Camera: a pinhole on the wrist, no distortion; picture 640 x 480 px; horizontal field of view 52.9 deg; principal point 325.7 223.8 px. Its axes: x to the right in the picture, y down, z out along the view. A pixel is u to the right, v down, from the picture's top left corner.
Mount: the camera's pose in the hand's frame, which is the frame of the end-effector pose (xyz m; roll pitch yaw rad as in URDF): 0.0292 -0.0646 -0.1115 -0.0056 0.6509 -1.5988
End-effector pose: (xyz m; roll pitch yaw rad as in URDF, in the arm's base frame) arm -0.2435 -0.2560 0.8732 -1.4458 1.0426 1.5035
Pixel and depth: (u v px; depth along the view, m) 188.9 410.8 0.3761
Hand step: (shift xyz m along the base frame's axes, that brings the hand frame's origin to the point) -0.1848 0.3055 0.0131
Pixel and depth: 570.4 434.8 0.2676
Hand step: 0.0215 0.3253 0.0610
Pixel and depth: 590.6 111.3 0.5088
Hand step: -0.0684 0.4486 0.3398
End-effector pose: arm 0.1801 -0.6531 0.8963 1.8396 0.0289 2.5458
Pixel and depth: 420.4 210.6 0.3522
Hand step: 0.0211 0.0433 -0.3444
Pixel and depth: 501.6 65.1 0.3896
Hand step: 0.0862 -0.0249 -0.4026
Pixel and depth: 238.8 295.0 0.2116
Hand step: -0.0230 0.0471 -0.1856
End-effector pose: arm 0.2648 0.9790 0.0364 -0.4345 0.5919 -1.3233
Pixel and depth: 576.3 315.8 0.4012
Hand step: -0.2802 -0.3018 0.1924
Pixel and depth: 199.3 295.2 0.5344
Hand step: -0.0339 -0.3521 0.3435
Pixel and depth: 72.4 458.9 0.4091
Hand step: 0.0470 -0.3480 0.2006
